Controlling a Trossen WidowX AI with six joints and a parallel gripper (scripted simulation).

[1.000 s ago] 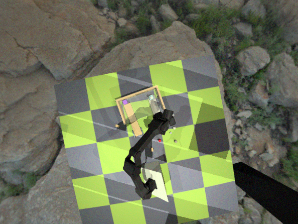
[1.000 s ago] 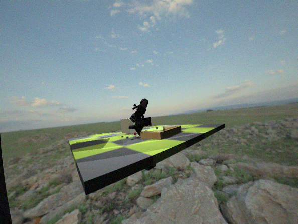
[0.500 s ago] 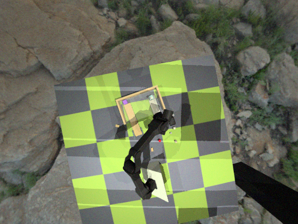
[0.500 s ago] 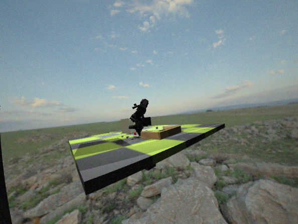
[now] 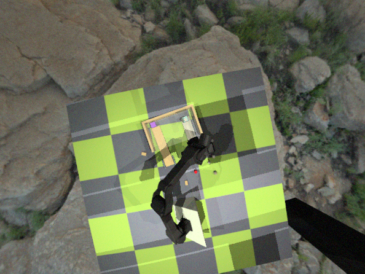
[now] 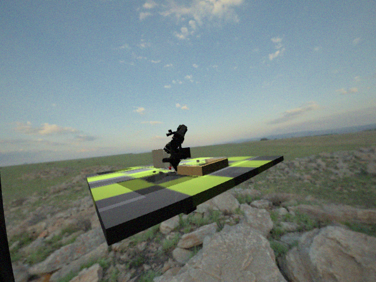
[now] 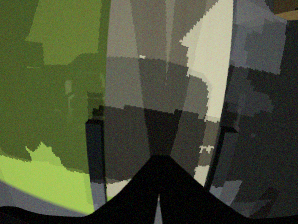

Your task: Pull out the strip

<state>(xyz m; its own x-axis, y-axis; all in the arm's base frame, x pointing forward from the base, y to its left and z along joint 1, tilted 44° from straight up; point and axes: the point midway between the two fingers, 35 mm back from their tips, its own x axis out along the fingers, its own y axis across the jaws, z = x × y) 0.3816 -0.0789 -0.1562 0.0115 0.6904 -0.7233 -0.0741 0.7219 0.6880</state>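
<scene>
My gripper tip is 130 mm past the red piece, 40 mm to the right of it and 10 mm below it. Also, from my gripper tip: pale strip (100 mm ahead, 10 mm to the left); then labelled cube (210 mm ahead, 20 mm to the left, 10 mm above).
</scene>
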